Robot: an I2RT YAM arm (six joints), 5 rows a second.
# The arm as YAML. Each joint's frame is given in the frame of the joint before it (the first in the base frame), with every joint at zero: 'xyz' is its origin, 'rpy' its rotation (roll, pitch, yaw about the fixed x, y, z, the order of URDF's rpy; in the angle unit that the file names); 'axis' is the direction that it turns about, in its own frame. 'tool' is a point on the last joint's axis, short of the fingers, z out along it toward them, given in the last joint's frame.
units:
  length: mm
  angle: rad
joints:
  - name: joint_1
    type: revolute
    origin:
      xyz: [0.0, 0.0, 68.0]
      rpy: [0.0, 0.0, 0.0]
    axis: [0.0, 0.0, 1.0]
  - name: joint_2
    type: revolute
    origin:
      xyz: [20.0, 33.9, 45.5]
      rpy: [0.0, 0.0, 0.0]
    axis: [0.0, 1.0, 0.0]
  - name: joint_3
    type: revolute
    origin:
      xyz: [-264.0, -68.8, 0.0]
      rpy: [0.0, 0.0, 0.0]
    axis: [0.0, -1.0, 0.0]
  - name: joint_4
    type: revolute
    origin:
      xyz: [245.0, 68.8, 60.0]
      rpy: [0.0, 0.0, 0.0]
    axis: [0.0, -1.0, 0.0]
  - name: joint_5
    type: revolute
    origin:
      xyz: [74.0, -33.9, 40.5]
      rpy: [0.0, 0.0, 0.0]
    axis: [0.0, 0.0, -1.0]
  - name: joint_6
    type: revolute
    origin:
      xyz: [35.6, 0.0, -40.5]
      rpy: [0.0, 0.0, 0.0]
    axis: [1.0, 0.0, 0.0]
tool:
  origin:
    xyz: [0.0, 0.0, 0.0]
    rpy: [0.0, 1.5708, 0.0]
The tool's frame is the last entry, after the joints.
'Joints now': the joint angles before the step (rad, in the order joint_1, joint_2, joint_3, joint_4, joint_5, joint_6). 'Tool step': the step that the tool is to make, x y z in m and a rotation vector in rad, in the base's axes. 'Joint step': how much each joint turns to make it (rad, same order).
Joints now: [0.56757 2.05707 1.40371 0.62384 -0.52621 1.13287]
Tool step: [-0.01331 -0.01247 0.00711 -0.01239 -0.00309 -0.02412]
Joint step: [-0.00604 -0.07609 -0.07816 -0.00849 0.01849 -0.01321]
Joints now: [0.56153 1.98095 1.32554 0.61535 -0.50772 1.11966]
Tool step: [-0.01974 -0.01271 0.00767 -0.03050 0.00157 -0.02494]
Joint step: [0.00142 -0.09908 -0.09194 -0.03737 0.02770 -0.02666]
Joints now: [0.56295 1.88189 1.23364 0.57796 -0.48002 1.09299]
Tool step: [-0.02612 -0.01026 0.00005 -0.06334 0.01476 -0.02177]
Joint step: [0.01613 -0.10660 -0.10658 -0.06702 0.04239 -0.04589]
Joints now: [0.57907 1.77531 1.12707 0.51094 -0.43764 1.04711]
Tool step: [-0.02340 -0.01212 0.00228 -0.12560 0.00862 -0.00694]
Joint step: [0.00999 -0.10871 -0.06380 -0.16374 0.03616 -0.10377]
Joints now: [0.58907 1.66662 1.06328 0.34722 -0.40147 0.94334]
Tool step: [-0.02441 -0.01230 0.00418 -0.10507 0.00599 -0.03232]
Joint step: [0.01592 -0.11104 -0.05895 -0.14129 0.07082 -0.07012]
